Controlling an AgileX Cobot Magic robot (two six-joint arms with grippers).
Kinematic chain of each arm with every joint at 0, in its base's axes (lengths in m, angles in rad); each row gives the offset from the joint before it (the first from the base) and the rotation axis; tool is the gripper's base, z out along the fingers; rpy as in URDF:
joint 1: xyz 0 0 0.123 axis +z
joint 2: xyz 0 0 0 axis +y
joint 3: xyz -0.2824 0 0.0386 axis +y
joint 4: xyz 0.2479 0 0.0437 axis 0.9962 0 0.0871
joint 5: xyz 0 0 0 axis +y
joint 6: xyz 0.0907 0 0.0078 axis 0.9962 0 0.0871
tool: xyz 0 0 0 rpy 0 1.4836 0
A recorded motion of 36 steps. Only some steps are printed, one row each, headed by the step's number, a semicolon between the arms.
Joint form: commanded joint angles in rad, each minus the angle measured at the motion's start. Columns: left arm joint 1, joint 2, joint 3, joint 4, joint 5, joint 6; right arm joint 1, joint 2, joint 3, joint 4, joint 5, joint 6.
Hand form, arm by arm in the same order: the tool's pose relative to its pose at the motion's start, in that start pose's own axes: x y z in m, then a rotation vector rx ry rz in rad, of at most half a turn. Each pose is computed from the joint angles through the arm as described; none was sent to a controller.
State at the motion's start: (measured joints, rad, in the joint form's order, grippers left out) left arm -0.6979 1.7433 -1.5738 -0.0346 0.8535 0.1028; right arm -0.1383 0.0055 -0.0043 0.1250 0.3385 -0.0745
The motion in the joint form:
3: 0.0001 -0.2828 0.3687 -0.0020 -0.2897 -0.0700; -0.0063 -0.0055 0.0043 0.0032 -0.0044 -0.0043
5: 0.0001 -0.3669 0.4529 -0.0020 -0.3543 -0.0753; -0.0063 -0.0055 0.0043 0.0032 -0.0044 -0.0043
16: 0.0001 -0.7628 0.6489 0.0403 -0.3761 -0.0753; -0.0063 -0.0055 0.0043 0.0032 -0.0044 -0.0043
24: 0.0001 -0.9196 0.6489 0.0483 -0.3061 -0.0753; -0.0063 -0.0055 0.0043 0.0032 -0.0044 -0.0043
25: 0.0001 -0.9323 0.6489 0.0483 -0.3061 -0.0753; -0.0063 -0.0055 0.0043 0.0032 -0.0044 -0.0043
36: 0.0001 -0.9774 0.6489 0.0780 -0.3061 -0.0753; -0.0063 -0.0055 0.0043 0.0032 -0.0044 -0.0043
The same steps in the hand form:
3: 0.0507 -0.0046 -0.0427 -0.0149 -0.2034 -0.0733; 0.0007 -0.0003 0.0001 0.0053 -0.0060 0.0002
5: 0.0645 -0.0059 -0.0579 -0.0187 -0.2678 -0.0784; 0.0007 -0.0003 0.0001 0.0053 -0.0060 0.0002
16: 0.1207 -0.0109 -0.1478 -0.0557 -0.4874 -0.0409; 0.0007 -0.0003 0.0001 0.0053 -0.0060 0.0002
24: 0.1414 -0.0133 -0.1921 -0.0667 -0.5736 -0.0343; 0.0007 -0.0003 0.0001 0.0053 -0.0060 0.0002
25: 0.1429 -0.0135 -0.1958 -0.0674 -0.5863 -0.0341; 0.0007 -0.0003 0.0001 0.0053 -0.0060 0.0002
36: 0.1489 -0.0129 -0.2088 -0.0928 -0.6297 -0.0139; 0.0007 -0.0003 0.0001 0.0053 -0.0060 0.0002

